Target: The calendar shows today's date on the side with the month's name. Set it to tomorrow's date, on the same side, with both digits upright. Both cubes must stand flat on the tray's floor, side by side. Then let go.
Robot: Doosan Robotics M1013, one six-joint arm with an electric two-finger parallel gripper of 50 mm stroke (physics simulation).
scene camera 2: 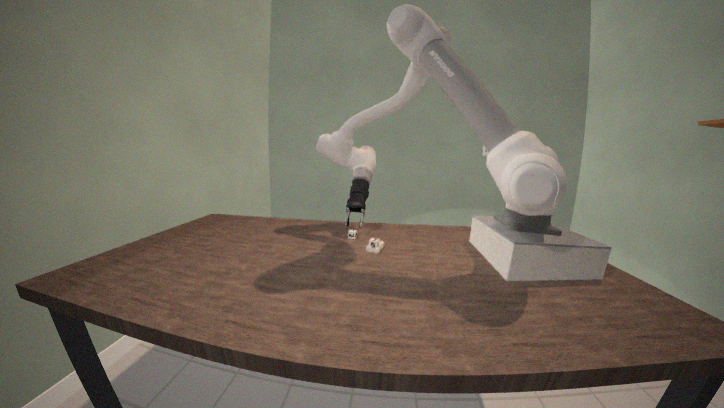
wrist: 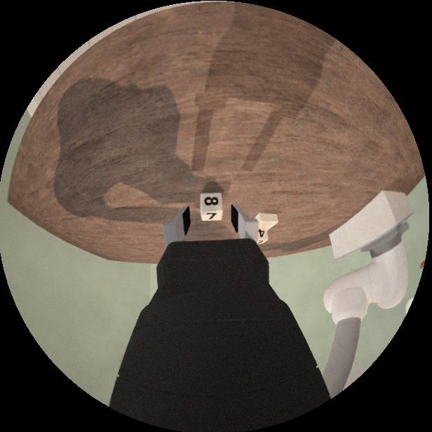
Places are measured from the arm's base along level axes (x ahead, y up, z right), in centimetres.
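Where they show: gripper, fingertip midpoint: (scene camera 2: pixel 353 226); arm's base, origin of the base link: (scene camera 2: pixel 524 226).
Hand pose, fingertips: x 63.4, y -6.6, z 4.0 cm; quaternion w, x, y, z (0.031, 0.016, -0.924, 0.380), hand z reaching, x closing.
Note:
Things, the pixels of their centre, and the offset from my fingertips. "spot": a spot on its surface instead. Level surfaces: height alone.
- white digit cube, body centre: (scene camera 2: pixel 352 234) dz -2.5, dx -0.3, dy -2.6 cm
- cream calendar tray, surface spot: (scene camera 2: pixel 374 250) spot: dz -14.4, dx -11.9, dy -3.2 cm
- white cube, body centre: (scene camera 2: pixel 374 243) dz -12.5, dx -11.2, dy -1.6 cm
- brown wooden table, its level: dy -4.0 cm
A white digit cube (scene camera 2: pixel 352 234) (wrist: pixel 211 206) stands on the table, left of the calendar tray in the scene view. In the wrist view its faces show a black 8 and a black 7. The cream calendar tray (scene camera 2: pixel 374 250) (wrist: pixel 268 218) holds another white cube (scene camera 2: pixel 373 243) (wrist: pixel 261 234); in the wrist view a 4 shows on that cube. The tray is partly hidden by a finger in the wrist view, and the month's name cannot be read. My gripper (scene camera 2: pixel 354 224) (wrist: pixel 210 213) is open and empty, above the loose cube, with its fingers apart on either side in the wrist view.
The brown wooden table (scene camera 2: pixel 324 324) (wrist: pixel 300 165) carries the robot's pale base block (scene camera 2: pixel 557 263) (wrist: pixel 367 225) on the right. The tray stands between the loose cube and the base block. The table's far edge lies close behind the loose cube.

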